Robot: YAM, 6 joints.
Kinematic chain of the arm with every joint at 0, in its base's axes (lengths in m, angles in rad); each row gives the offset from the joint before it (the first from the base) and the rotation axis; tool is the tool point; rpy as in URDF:
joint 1: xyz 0 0 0.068 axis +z
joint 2: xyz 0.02 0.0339 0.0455 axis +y
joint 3: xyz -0.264 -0.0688 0 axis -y
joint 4: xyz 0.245 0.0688 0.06 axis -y
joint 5: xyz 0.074 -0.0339 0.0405 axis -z
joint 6: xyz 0.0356 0 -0.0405 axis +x
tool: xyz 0 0 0 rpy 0 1.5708 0
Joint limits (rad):
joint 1: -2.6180..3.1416
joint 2: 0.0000..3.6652
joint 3: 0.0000..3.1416
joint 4: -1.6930..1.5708
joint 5: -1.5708..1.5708
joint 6: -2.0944..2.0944
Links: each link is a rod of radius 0.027 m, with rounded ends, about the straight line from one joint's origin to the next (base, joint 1, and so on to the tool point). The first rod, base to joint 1, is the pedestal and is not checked.
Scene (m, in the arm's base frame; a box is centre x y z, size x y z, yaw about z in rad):
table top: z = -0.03
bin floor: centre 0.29 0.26 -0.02 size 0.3 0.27 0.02 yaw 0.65
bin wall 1: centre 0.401 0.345 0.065 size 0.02 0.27 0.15 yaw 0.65
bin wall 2: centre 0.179 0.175 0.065 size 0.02 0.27 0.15 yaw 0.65
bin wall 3: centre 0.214 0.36 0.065 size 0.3 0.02 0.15 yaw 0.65
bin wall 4: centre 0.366 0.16 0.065 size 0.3 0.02 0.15 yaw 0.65
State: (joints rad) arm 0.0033 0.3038 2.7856 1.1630 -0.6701 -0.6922
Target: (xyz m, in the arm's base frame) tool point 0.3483 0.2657 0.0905
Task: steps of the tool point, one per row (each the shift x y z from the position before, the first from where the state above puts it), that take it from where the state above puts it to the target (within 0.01 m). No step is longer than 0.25 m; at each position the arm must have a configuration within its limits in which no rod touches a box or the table.
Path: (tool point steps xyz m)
1: 0.0981 -0.0382 0.2220
2: 0.1871 -0.0061 0.1568
3: 0.2296 0.0376 0.0573
4: 0.2150 0.0743 -0.0521
5: 0.1502 0.0873 -0.1444
6: 0.0566 0.0684 -0.1969
7: -0.0367 0.0221 -0.1983

